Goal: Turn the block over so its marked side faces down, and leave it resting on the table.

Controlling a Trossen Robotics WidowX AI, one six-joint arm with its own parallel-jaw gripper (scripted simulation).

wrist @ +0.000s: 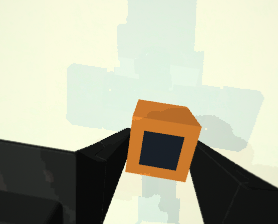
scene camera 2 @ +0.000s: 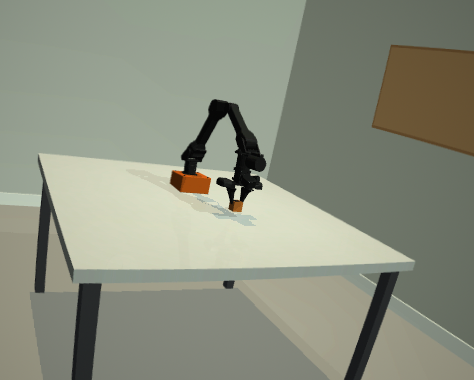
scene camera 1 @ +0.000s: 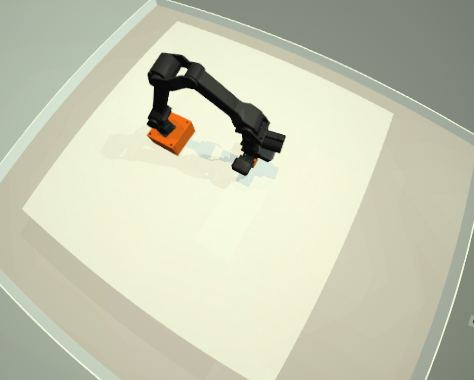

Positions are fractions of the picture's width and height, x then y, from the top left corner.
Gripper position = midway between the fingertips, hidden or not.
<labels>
my gripper: wrist 0.57, 0.62; scene camera 2 0.50, 0.54; scene camera 1 0.53, 0.42
</labels>
